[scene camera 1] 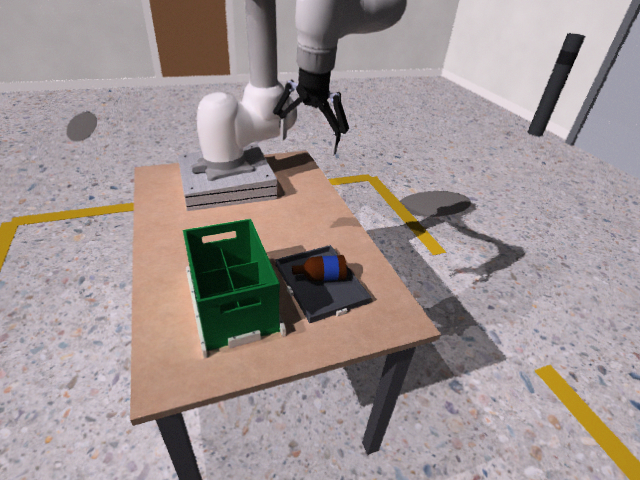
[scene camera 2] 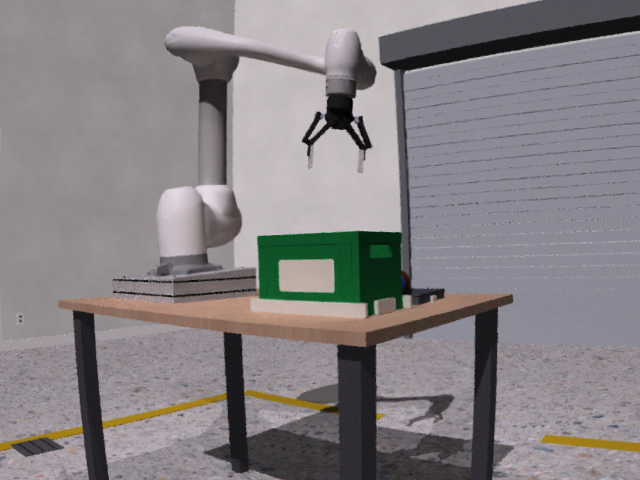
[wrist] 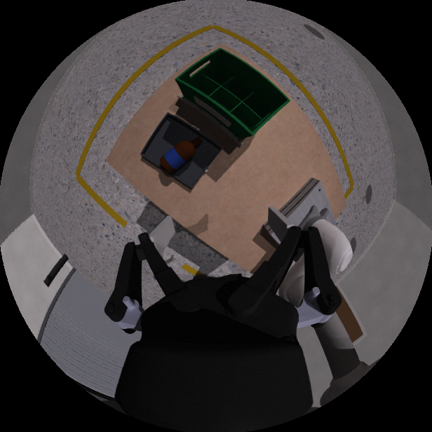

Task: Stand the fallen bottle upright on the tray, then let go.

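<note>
Scene camera 1 shows my gripper (scene camera 1: pixel 308 146). You'd find my gripper (scene camera 2: pixel 335 170) in another view as well, and the wrist view has the gripper (wrist: pixel 219 219) too.
</note>
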